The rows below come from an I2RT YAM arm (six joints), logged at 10 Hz.
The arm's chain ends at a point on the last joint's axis. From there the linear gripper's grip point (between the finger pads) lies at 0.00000 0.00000 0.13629 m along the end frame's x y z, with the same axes.
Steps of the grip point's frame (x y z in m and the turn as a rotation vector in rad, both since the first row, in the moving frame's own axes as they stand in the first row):
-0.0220 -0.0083 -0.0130 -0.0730 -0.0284 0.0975
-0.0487 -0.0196 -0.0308 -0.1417 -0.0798 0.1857
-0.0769 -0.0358 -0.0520 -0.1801 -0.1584 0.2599
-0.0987 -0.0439 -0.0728 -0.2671 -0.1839 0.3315
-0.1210 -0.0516 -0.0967 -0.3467 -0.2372 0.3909
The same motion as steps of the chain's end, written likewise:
-0.0177 -0.0180 -0.0126 -0.0730 -0.0284 0.0975
-0.0362 -0.0377 -0.0290 -0.1417 -0.0798 0.1857
-0.0526 -0.0571 -0.0481 -0.1801 -0.1584 0.2599
-0.0686 -0.0749 -0.0658 -0.2671 -0.1839 0.3315
-0.0814 -0.0902 -0.0850 -0.3467 -0.2372 0.3909

